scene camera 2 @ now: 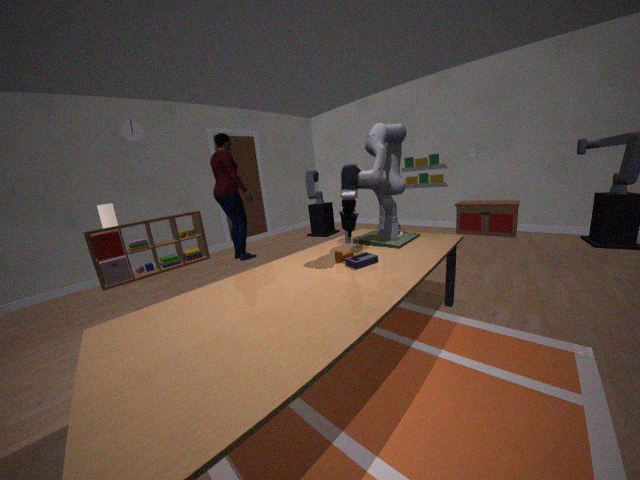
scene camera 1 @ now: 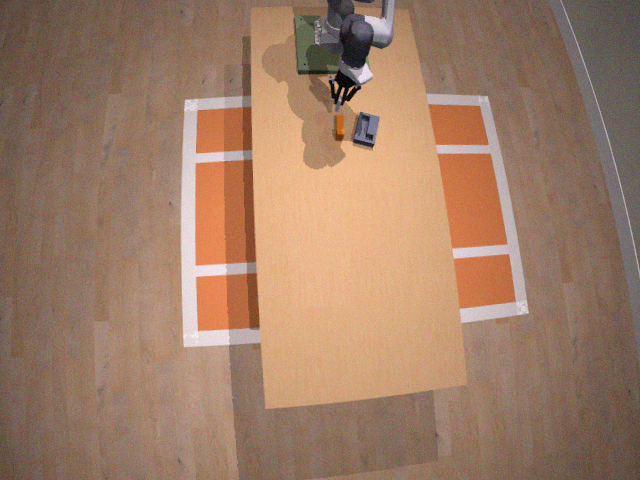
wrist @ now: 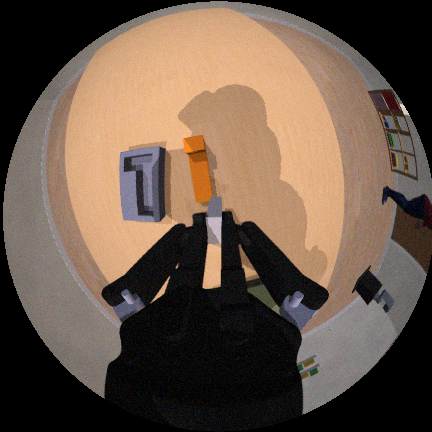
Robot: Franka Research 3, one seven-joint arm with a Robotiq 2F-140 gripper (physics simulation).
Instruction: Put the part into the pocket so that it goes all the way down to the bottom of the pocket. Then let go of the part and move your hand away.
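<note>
The orange L-shaped part [scene camera 1: 339,127] [scene camera 2: 341,256] [wrist: 200,172] lies on the table beside the pocket block, with a raised or hooked end away from the robot base. The blue-grey block [scene camera 1: 357,138] [scene camera 2: 361,260] [wrist: 130,200] has an L-shaped pocket open at the top; the pocket holds no part. My gripper [scene camera 1: 337,107] [scene camera 2: 347,240] [wrist: 216,206] is shut with nothing between the fingers. It hangs above the table, on the robot-base side of the part, its tips near the part's straight end in the wrist view and not holding it.
The long wooden table [scene camera 1: 356,258] [scene camera 2: 232,330] carries the green base plate [scene camera 1: 310,67] [scene camera 2: 408,238] under the arm. A person in a red top [scene camera 2: 225,175] stands beyond the table, near a low shelf unit [scene camera 2: 199,227].
</note>
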